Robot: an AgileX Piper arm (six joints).
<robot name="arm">
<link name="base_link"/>
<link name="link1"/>
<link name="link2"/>
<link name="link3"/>
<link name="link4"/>
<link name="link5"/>
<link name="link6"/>
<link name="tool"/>
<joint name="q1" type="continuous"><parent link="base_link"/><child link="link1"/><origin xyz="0 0 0.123" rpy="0 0 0"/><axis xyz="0 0 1"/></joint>
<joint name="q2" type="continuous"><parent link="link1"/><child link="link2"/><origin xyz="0 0 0" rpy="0 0 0"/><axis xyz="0 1 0"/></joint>
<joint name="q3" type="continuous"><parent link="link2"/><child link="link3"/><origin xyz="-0.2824 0 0.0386" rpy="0 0 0"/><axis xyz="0 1 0"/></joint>
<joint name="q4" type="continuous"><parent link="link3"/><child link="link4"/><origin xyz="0.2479 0 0.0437" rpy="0 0 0"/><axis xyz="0.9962 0 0.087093"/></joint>
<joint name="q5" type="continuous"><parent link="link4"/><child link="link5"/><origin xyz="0 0 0" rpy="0 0 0"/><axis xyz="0 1 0"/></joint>
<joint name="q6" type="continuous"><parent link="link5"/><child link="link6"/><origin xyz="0.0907 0 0.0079" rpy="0 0 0"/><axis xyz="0.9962 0 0.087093"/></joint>
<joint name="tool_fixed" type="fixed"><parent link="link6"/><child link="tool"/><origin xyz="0 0 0" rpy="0 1.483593 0"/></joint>
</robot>
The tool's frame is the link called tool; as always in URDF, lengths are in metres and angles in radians. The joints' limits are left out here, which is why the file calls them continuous.
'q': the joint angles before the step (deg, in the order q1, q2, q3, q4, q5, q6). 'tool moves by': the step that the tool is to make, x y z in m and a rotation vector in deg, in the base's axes. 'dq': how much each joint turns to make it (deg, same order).
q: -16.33, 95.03, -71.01, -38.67, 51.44, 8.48
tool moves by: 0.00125, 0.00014, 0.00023, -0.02, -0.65, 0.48
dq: 0.00, 0.00, 0.00, 0.00, -0.82, 0.00
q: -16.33, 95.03, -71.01, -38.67, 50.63, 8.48
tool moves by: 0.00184, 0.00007, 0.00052, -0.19, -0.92, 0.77
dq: 0.00, 0.00, 0.00, -0.18, -1.21, 0.00
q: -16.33, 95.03, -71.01, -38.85, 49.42, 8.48
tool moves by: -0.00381, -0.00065, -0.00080, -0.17, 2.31, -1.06
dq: 0.00, 0.01, 0.00, -0.12, 2.48, -0.48
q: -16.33, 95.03, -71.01, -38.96, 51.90, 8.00
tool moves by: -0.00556, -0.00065, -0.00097, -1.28, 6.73, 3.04
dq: 0.00, 0.00, 0.00, -0.06, 3.57, -6.55
